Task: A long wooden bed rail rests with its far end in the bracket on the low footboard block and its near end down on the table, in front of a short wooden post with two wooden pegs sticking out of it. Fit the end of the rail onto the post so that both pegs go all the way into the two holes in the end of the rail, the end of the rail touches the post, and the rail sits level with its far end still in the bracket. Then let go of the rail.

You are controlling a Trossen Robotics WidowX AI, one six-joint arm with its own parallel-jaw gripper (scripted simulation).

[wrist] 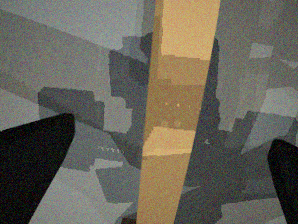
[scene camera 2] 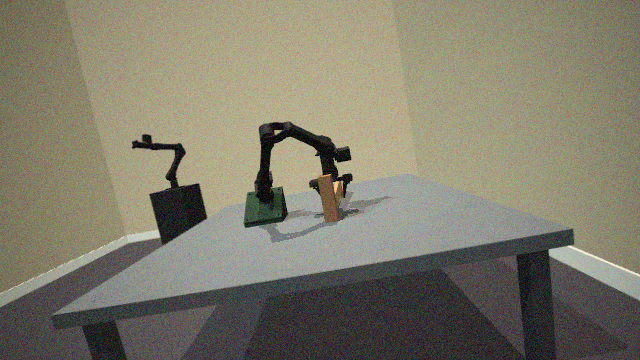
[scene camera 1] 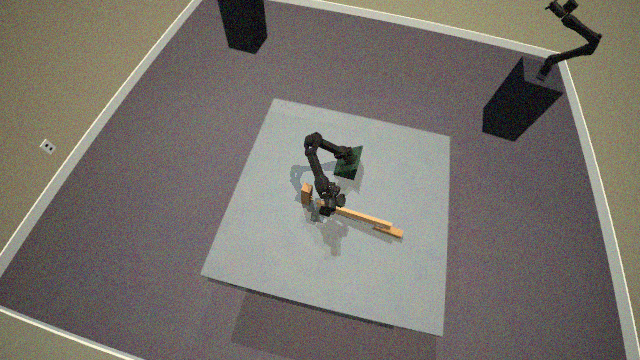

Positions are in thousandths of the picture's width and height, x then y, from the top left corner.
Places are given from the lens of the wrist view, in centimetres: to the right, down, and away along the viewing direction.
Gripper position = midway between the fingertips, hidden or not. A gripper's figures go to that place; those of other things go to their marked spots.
my gripper (wrist: 582,614): 1, 1, 10
wooden bed rail (wrist: 612,203): 1, -2, 7
